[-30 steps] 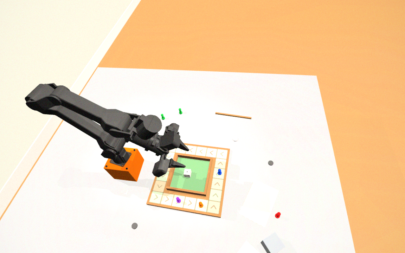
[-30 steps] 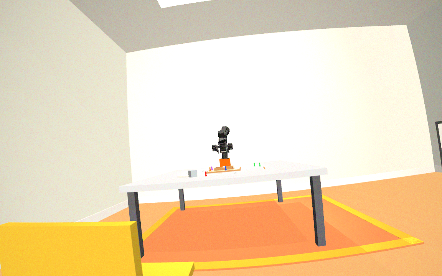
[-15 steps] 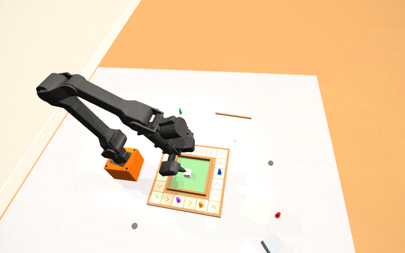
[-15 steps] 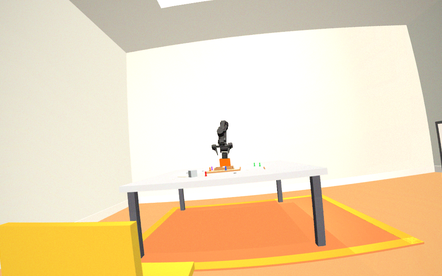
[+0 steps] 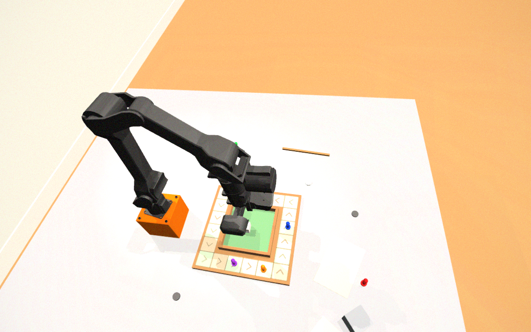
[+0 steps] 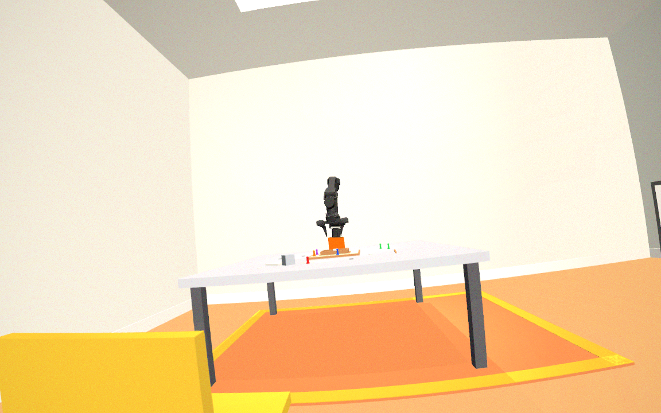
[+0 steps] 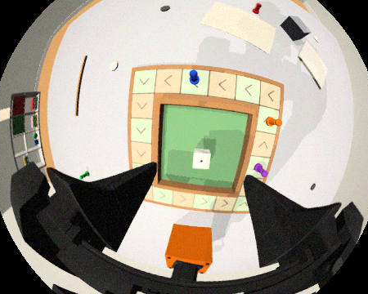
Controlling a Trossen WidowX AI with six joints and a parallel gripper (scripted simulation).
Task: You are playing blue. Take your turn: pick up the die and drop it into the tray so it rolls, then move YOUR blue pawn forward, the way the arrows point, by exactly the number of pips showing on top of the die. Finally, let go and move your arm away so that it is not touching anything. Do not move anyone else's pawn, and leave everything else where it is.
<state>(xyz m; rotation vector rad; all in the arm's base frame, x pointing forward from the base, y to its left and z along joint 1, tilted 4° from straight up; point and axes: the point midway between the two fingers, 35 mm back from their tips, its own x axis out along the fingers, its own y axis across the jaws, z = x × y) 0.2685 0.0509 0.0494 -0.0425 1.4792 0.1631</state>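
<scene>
Right now the blue pawn is 100 mm ahead of my gripper tip, 90 mm below it and 40 mm to the left of it. Also, from my gripper tip: green tray (110 mm below, 10 mm behind); purple pawn (120 mm to the right, 90 mm below, 10 mm behind); white die (90 mm below, 20 mm behind, 10 mm to the right).
</scene>
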